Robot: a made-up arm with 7 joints. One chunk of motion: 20 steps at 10 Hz.
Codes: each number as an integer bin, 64 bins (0 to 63) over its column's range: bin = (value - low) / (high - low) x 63, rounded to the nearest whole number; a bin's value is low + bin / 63 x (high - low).
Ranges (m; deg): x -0.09..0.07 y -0.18..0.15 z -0.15..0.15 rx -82..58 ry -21..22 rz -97..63
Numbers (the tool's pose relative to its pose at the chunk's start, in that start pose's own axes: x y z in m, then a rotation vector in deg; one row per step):
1: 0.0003 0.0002 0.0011 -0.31 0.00 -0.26
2: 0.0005 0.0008 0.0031 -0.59 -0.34 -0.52
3: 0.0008 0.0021 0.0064 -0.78 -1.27 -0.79
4: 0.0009 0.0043 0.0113 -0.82 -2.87 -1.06
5: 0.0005 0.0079 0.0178 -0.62 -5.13 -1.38
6: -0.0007 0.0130 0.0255 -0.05 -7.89 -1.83
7: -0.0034 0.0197 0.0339 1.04 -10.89 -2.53
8: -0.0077 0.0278 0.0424 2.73 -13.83 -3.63
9: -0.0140 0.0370 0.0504 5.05 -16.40 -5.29
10: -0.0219 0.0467 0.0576 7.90 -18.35 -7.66
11: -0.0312 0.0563 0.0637 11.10 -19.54 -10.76
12: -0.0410 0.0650 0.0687 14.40 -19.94 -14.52
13: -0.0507 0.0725 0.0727 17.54 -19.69 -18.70
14: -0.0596 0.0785 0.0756 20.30 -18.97 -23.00
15: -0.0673 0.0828 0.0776 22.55 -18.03 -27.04
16: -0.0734 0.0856 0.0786 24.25 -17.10 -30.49
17: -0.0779 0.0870 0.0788 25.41 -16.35 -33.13
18: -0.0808 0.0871 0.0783 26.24 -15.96 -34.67
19: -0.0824 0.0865 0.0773 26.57 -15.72 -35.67
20: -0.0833 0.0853 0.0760 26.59 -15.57 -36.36
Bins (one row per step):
1: 36 34 32 37 31 38
2: 36 35 32 37 30 38
3: 36 35 33 37 29 38
4: 36 35 34 37 27 38
5: 36 36 35 37 23 38
6: 35 37 37 37 19 37
7: 34 38 39 37 15 37
8: 32 40 40 38 11 37
9: 30 41 42 39 7 36
10: 27 43 44 40 4 35
11: 23 45 45 42 2 34
12: 19 47 46 43 2 32
13: 15 48 47 45 2 31
14: 12 49 47 46 3 29
15: 9 50 48 47 4 28
16: 7 51 48 48 6 26
17: 5 51 48 48 7 25
18: 4 51 48 49 7 25
19: 3 51 48 49 8 24
20: 3 51 47 49 8 24

